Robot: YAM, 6 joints.
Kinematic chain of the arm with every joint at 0, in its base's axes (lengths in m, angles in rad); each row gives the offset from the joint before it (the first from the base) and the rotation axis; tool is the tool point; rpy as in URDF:
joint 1: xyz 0 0 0.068 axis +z
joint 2: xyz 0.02 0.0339 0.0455 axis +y
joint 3: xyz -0.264 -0.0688 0 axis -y
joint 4: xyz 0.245 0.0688 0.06 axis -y
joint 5: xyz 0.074 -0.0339 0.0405 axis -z
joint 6: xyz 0.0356 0 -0.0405 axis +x
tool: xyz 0 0 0 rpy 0 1.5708 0
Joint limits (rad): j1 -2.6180..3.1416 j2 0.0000..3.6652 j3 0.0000..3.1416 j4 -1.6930..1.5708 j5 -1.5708..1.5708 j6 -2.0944..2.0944
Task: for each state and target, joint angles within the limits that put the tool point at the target. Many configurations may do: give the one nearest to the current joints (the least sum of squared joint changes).
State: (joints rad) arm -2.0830 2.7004 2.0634 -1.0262 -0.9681 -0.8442
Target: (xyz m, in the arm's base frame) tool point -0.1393 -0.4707 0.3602
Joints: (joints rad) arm -1.9189 2.2602 2.4415 -0.8782 -0.9830 -0.8442
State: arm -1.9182 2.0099 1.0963 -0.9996 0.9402 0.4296
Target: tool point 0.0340 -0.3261 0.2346
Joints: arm -1.3798 1.7362 1.3159 -0.9925 0.9297 0.4296
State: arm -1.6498 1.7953 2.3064 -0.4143 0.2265 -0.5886
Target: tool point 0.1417 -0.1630 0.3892
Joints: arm -0.8399 1.1721 1.3995 -1.0645 0.0928 -0.5886
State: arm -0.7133 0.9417 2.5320 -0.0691 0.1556 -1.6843
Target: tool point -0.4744 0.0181 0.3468
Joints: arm -0.0573 0.0000 2.3805 -0.6999 0.2591 -1.6843
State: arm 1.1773 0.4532 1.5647 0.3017 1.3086 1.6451
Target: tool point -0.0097 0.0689 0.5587
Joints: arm 2.1554 0.7861 1.3872 0.2533 0.9989 1.6451
